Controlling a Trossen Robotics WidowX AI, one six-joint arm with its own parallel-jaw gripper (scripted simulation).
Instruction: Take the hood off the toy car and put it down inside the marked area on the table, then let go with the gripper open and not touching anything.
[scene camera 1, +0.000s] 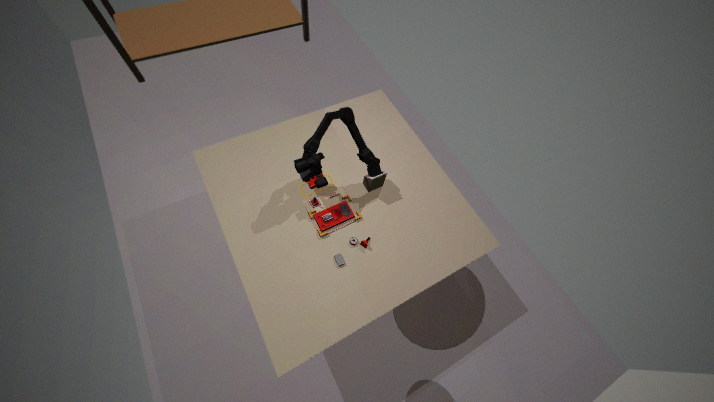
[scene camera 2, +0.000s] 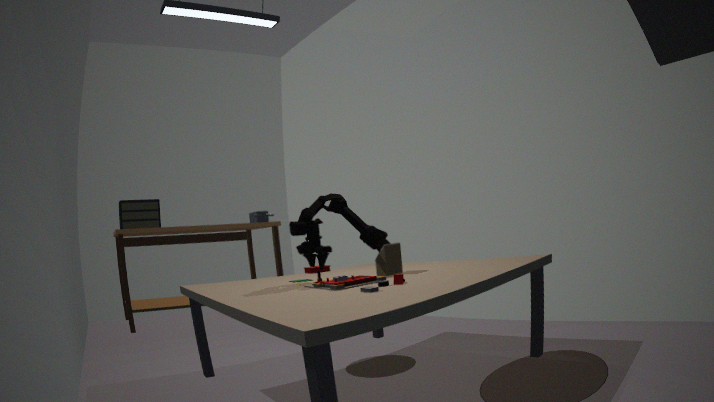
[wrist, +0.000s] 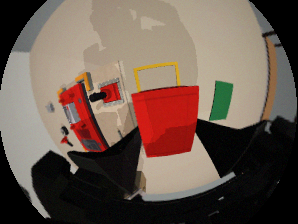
Labels:
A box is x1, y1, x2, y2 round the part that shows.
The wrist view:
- my gripper: [31, 115, 296, 223]
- red hood: [132, 85, 199, 156], held by my gripper
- red toy car: [59, 83, 108, 151]

